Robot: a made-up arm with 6 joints. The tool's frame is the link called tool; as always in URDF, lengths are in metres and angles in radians. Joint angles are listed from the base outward.
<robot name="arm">
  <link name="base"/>
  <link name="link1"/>
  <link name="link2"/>
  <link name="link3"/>
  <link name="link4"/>
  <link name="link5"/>
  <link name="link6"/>
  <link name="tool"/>
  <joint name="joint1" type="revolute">
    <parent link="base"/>
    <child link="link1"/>
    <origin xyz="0 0 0.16" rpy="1.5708 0 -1.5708"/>
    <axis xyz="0 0 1"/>
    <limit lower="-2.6" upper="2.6"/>
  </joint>
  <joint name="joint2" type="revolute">
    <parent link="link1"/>
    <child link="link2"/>
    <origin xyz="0.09 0.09 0.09" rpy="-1.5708 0 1.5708"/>
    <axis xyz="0 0 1"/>
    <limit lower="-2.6" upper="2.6"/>
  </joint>
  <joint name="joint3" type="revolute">
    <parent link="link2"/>
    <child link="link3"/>
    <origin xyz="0.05 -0.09 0.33" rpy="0 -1.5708 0"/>
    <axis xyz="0 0 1"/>
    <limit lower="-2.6" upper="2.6"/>
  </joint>
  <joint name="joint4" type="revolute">
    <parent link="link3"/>
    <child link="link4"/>
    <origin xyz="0.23 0.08 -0.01" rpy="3.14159 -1.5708 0"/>
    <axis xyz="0 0 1"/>
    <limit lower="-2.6" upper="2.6"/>
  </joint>
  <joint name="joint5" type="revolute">
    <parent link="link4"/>
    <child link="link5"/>
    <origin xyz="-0.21 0 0" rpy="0 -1.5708 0"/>
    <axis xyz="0 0 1"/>
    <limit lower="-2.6" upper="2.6"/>
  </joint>
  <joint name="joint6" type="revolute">
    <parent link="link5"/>
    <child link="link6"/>
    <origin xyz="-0.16 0.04 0.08" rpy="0 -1.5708 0"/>
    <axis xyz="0 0 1"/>
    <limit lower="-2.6" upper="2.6"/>
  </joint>
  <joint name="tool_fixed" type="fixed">
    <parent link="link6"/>
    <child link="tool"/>
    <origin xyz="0.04 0.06 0.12" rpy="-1.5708 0 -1.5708"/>
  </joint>
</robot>
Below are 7 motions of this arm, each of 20 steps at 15 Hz.
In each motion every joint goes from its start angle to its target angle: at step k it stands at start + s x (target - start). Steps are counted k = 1, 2, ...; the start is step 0. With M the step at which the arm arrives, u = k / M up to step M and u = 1 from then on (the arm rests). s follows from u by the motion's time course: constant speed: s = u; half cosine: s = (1 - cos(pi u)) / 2; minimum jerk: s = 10 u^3 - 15 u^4 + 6 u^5.
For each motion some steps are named. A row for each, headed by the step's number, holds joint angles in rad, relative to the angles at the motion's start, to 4 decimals.
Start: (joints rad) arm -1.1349 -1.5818 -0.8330 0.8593 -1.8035 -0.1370
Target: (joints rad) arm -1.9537 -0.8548 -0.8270 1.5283 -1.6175 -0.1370
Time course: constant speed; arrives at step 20
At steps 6, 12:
6: -0.2456 0.2181 0.0018 0.2007 0.0558 0.0000
12: -0.4913 0.4362 0.0036 0.4014 0.1116 0.0000

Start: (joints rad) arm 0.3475 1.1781 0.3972 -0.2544 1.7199 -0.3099
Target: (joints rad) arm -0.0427 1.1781 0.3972 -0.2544 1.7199 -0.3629
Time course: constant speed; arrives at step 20
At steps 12, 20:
12: -0.2341 0.0000 0.0000 0.0000 0.0000 -0.0318
20: -0.3902 0.0000 0.0000 0.0000 0.0000 -0.0530

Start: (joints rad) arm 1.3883 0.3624 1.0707 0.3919 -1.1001 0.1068
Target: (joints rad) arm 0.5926 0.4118 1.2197 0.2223 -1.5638 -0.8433
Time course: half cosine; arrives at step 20
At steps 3, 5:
3: -0.0434 0.0027 0.0081 -0.0092 -0.0253 -0.0518
5: -0.1165 0.0072 0.0218 -0.0248 -0.0679 -0.1391

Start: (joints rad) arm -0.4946 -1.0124 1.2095 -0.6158 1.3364 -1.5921
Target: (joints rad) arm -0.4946 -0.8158 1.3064 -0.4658 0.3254 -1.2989
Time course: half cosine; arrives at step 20
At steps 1, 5, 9, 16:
1: 0.0000 0.0012 0.0006 0.0009 -0.0062 0.0018
5: 0.0000 0.0288 0.0142 0.0220 -0.1481 0.0429
9: 0.0000 0.0829 0.0409 0.0633 -0.4264 0.1237
16: 0.0000 0.1778 0.0876 0.1357 -0.9145 0.2652

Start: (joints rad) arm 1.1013 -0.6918 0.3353 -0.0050 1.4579 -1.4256
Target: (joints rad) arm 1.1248 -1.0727 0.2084 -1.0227 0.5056 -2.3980
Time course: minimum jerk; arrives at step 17
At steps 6, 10, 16, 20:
6: 0.0056 -0.0913 -0.0304 -0.2440 -0.2283 -0.2331
10: 0.0156 -0.2522 -0.0840 -0.6738 -0.6305 -0.6438
16: 0.0235 -0.3802 -0.1267 -1.0158 -0.9505 -0.9706
20: 0.0235 -0.3809 -0.1269 -1.0177 -0.9523 -0.9724

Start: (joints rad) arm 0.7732 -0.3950 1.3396 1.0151 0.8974 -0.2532
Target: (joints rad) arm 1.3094 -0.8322 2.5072 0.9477 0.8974 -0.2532
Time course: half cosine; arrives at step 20
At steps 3, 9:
3: 0.0292 -0.0238 0.0636 -0.0037 0.0000 0.0000
9: 0.2262 -0.1844 0.4925 -0.0284 0.0000 0.0000

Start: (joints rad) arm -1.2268 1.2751 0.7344 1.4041 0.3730 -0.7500
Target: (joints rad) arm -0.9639 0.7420 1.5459 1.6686 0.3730 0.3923
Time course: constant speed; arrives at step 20
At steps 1, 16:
1: 0.0131 -0.0267 0.0406 0.0132 0.0000 0.0571
16: 0.2103 -0.4265 0.6492 0.2116 0.0000 0.9138

